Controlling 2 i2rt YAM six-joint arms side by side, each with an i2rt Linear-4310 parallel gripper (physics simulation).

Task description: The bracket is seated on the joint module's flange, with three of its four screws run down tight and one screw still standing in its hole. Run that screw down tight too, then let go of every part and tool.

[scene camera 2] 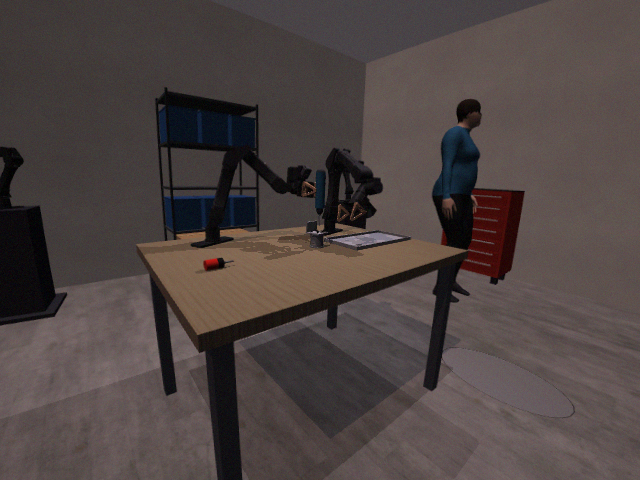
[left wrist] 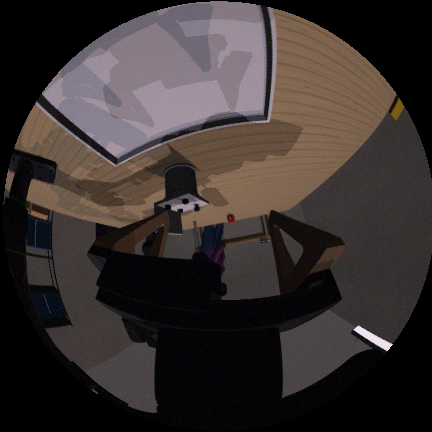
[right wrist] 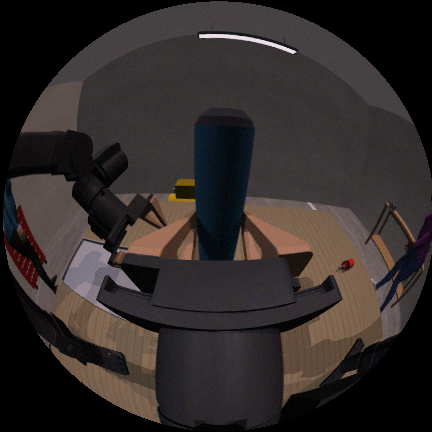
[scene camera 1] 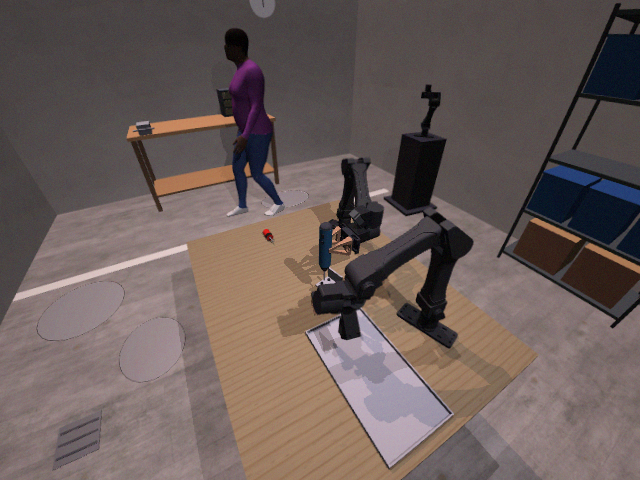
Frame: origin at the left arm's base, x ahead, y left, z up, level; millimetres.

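Seen in the pictures: left gripper, fingertip midpoint: (scene camera 2: 344, 221) (left wrist: 218, 215); right gripper, fingertip midpoint: (scene camera 2: 320, 191) (right wrist: 218, 215) (scene camera 1: 325, 247); left arm's base, link origin: (scene camera 2: 329, 232) (scene camera 1: 426, 325); right arm's base, link origin: (scene camera 2: 213, 242).
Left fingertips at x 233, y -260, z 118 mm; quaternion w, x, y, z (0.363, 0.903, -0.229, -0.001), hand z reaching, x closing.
Pixels of each thing's top centre, then the offset from my left fingertips to it.
- joint module, top centre: (left wrist: 181, 203) (scene camera 2: 317, 232) 94 mm back, 73 mm right, 54 mm down
- screw, top centre: (left wrist: 196, 210) 77 mm back, 92 mm right, 41 mm down
- blue screwdriver, top centre: (right wrist: 226, 109) (scene camera 1: 325, 224) (scene camera 2: 321, 169) 78 mm back, 79 mm right, 219 mm up
- white tray, top centre: (right wrist: 102, 271) (scene camera 1: 371, 368) (scene camera 2: 369, 237) 33 mm ahead, 214 mm left, 102 mm down
- red screwdriver, top centre: (scene camera 2: 219, 258) (right wrist: 347, 261) (left wrist: 230, 221) (scene camera 1: 268, 233) 165 mm back, 536 mm right, 84 mm down
The joint module (scene camera 2: 316, 240) (left wrist: 180, 180) stands upright on the table, with the grey bracket (scene camera 1: 325, 282) (scene camera 2: 311, 226) (left wrist: 175, 204) seated on its flange. Several dark screw heads show on the bracket in the left wrist view; one screw (left wrist: 196, 207) seems to stand higher. My right gripper (scene camera 1: 332, 243) (scene camera 2: 314, 190) (right wrist: 218, 215) is shut on the blue screwdriver (scene camera 1: 325, 246) (scene camera 2: 320, 188) (right wrist: 223, 175), held upright with its tip down. The shaft's end is close above the bracket; contact cannot be told. My left gripper (scene camera 2: 350, 212) (left wrist: 218, 215) is open and empty, above the tray's end near the module.
A white tray (scene camera 1: 392, 434) (scene camera 2: 374, 238) (left wrist: 150, 95) (right wrist: 87, 265) with a dark rim lies beside the module. A red screwdriver (scene camera 1: 267, 234) (scene camera 2: 212, 264) (left wrist: 230, 218) (right wrist: 347, 264) lies on the table, away from both grippers. The left arm reaches over the table close to the blue screwdriver.
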